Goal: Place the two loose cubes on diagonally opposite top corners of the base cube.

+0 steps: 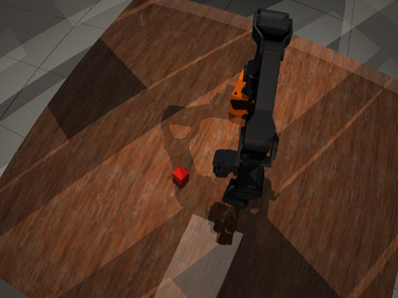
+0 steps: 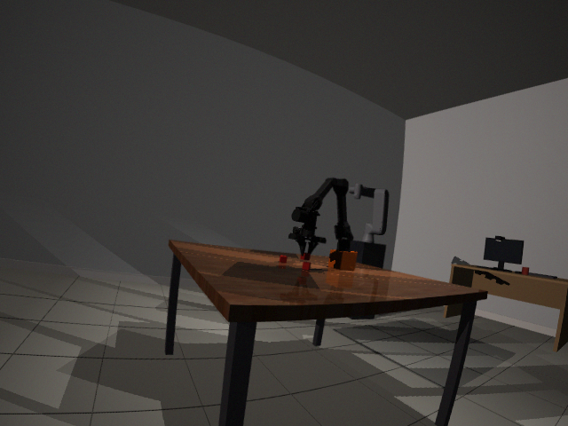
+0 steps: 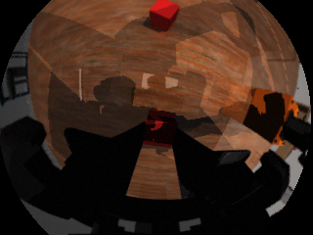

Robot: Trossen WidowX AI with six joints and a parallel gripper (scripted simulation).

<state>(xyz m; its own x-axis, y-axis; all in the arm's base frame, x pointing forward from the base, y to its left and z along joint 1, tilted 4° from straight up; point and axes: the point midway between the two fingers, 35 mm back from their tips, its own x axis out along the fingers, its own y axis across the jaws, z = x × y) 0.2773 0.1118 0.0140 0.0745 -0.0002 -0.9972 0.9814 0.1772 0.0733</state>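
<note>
Now: the red cube right at my gripper tip.
</note>
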